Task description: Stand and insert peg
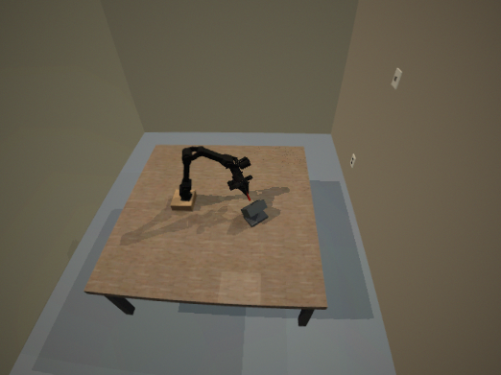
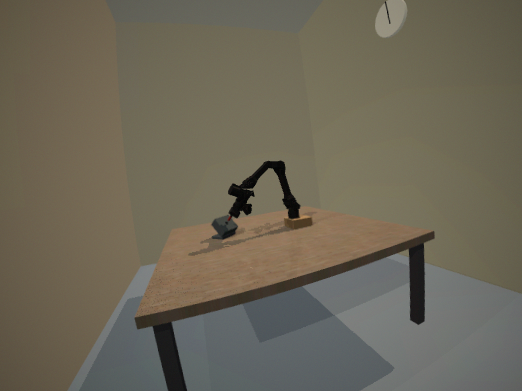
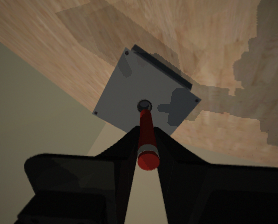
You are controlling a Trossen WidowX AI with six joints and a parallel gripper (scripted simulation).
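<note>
My gripper tip is 5 cm short of the dark grey sloped panel, 5 cm to the left of it and 7 cm above it. From my gripper tip the other things lie so: red peg: 1 cm behind, 1 cm to the left, 1 cm above.
</note>
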